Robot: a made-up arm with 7 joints.
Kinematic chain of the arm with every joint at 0, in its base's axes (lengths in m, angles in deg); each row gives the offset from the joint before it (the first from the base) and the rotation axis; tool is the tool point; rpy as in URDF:
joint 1: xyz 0 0 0 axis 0.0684 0.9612 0.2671
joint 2: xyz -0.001 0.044 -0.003 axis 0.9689 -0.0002 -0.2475
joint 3: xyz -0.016 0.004 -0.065 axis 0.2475 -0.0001 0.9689
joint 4: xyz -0.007 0 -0.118 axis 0.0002 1 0
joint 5: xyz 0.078 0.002 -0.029 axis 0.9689 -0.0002 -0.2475
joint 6: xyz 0.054 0 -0.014 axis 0.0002 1 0
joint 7: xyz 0.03 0 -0.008 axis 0.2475 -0.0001 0.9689
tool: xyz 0 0 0 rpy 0 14.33 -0.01
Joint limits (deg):
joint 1: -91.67..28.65
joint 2: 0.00..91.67
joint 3: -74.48..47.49
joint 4: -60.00..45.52
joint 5: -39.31..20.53
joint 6: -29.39..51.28
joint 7: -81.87..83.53
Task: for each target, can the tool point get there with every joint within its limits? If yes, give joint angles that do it. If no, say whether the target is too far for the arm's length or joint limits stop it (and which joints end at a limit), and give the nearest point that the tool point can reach.
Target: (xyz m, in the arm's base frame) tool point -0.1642 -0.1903 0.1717
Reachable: no: joint limits stop it (at a limit: joint 1, joint 2) | nearest point 0.0483 -0.0906 0.0458 | short by 0.266 m
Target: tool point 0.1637 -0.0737 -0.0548
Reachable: yes | joints -53.06 20.45 -48.05 -36.96 -18.07 40.26 -47.84
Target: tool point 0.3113 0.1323 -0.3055
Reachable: no: too far | nearest point 0.2464 0.1126 -0.2389 | short by 0.095 m
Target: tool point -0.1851 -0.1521 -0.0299
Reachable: no: joint limits stop it (at a limit: joint 1, joint 3, joint 5, joint 6) | nearest point -0.0536 -0.1151 -0.1328 | short by 0.171 m
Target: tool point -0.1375 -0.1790 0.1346
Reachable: no: joint limits stop it (at a limit: joint 1, joint 2) | nearest point 0.0449 -0.0928 0.0377 | short by 0.224 m
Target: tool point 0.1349 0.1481 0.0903
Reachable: yes | joints -34.91 64.50 34.12 -33.43 -24.00 -18.38 -10.57
